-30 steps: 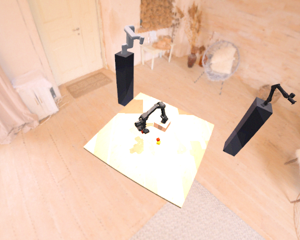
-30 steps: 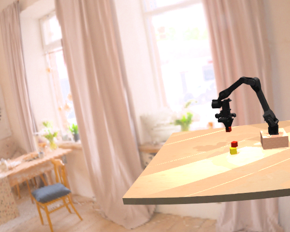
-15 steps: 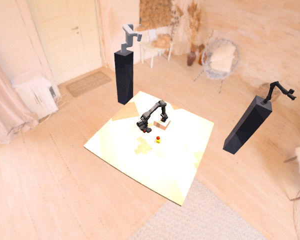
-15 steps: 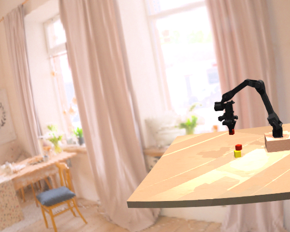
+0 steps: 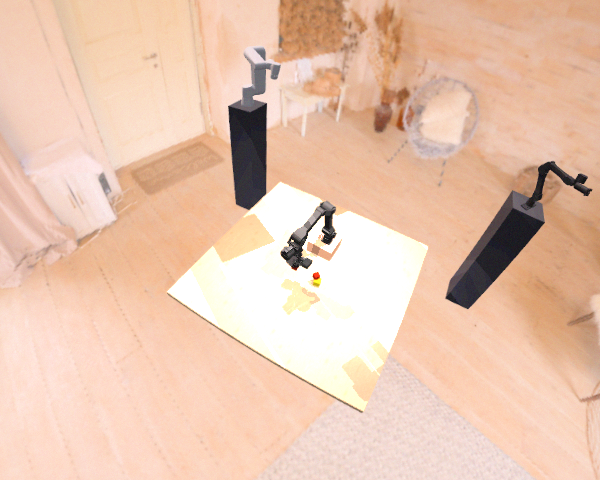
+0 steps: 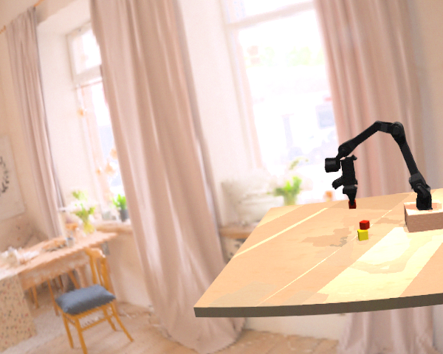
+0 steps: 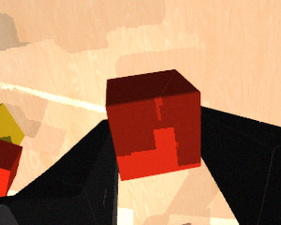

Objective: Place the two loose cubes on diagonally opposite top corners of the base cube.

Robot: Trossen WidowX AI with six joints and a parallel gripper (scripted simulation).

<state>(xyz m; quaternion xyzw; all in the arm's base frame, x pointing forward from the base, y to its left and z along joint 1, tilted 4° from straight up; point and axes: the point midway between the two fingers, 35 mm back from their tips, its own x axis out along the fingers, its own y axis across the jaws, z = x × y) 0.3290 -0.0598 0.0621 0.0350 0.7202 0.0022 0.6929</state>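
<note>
Right now my gripper tip is 14 cm to the right of the yellow cube, 10 cm above it and 4 cm past it.
</note>
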